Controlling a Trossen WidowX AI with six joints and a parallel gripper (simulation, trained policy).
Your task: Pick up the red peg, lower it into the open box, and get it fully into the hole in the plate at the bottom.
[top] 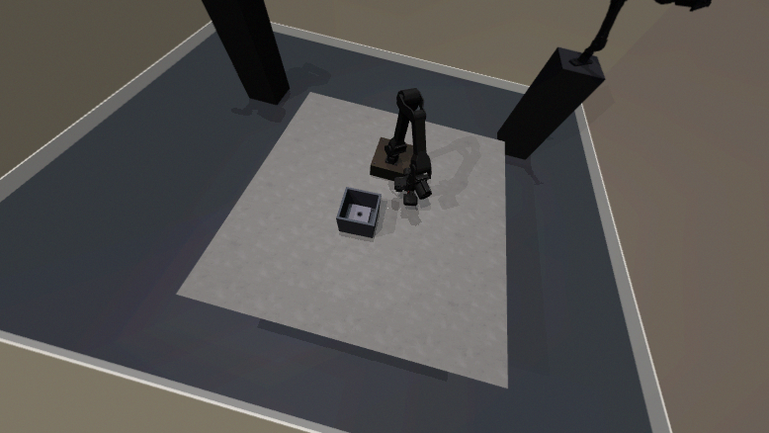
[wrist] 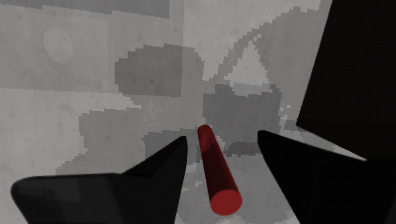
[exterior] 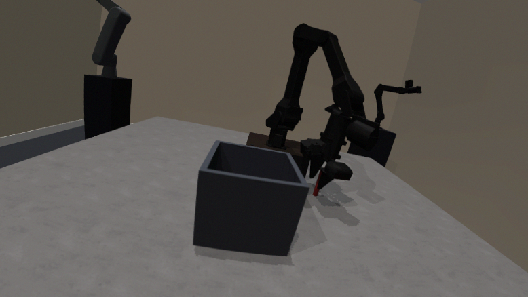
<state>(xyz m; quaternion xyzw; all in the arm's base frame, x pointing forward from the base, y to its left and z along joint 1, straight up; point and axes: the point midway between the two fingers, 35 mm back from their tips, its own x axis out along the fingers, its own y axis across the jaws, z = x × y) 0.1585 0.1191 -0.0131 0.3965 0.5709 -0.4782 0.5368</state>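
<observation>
My gripper tip is now 10 mm to the right of the red peg, 10 mm below it and 10 mm short of it. Round my gripper tip: plate 190 mm to the right, 190 mm ahead, 10 mm above.
</observation>
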